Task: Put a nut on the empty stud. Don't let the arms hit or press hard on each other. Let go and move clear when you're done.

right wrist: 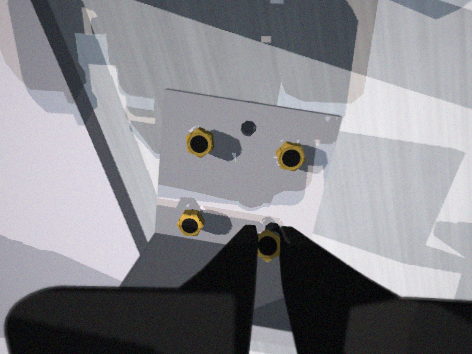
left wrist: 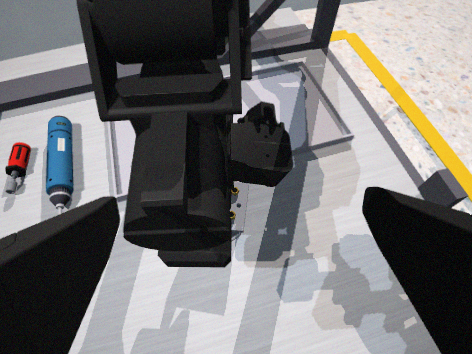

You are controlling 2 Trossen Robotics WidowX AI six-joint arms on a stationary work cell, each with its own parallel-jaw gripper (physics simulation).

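Frame: origin at the left arm's base, x back, y right, z up, level; millimetres.
Seen in the pictures: left gripper, fingertip midpoint: (left wrist: 242,204); right gripper, fingertip midpoint: (right wrist: 267,237).
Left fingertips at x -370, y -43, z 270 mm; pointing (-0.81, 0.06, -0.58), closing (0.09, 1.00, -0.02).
Observation:
A point is followed by its place in that frame.
The grey stud plate (right wrist: 225,167) {x -507, y -43, z 12 mm} (left wrist: 241,222) {x -471, y -28, z 13 mm} carries three brass nuts, at its upper left (right wrist: 199,143) {x -514, y -30, z 21 mm}, upper right (right wrist: 290,157) {x -480, y -39, z 21 mm} and lower left (right wrist: 190,223) {x -523, y -63, z 21 mm} in the right wrist view. My right gripper (right wrist: 267,237) {x -492, y -65, z 33 mm} is shut on a fourth brass nut (right wrist: 268,245) {x -492, y -67, z 37 mm}, at the plate's lower right corner. A dark stud tip (right wrist: 272,227) {x -489, y -71, z 15 mm} shows just beyond this nut, between the fingertips; the height gap between them cannot be told. My left gripper (left wrist: 242,204) {x -370, y -43, z 270 mm} is open and empty, well away from the plate. The right arm hides much of the plate in the left wrist view.
The black right arm (left wrist: 172,170) {x -399, y -70, z 252 mm} fills the middle of the left wrist view, between the left fingers. A blue screwdriver (left wrist: 60,157) {x -637, y -304, z -17 mm} and a red tool (left wrist: 19,159) {x -655, y -388, z -30 mm} lie at the left. A shallow clear tray (left wrist: 325,145) {x -619, y 144, z -48 mm} lies behind the arm. Dark frame bars edge the table.

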